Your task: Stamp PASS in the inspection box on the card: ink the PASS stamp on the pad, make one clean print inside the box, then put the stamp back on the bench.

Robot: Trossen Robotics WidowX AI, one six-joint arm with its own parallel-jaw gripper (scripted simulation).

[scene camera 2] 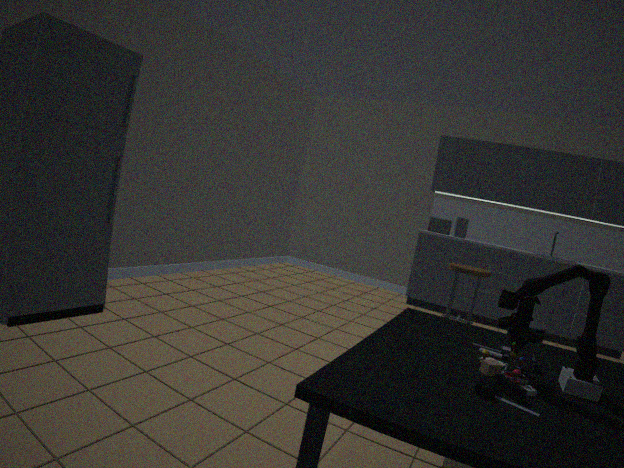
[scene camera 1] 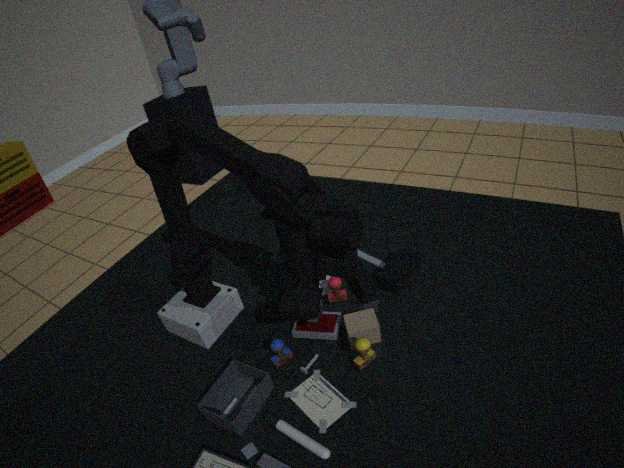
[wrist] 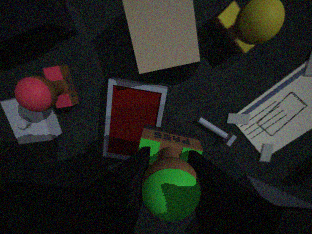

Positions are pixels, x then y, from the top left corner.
Labels:
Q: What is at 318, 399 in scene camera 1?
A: A white card.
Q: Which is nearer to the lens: the green-knobbed PASS stamp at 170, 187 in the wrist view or the red-knobbed stamp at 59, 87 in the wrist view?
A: The green-knobbed PASS stamp.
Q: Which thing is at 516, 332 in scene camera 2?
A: My gripper.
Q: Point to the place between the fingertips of my gripper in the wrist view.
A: At 169, 154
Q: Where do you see a tan block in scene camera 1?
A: At 364, 323

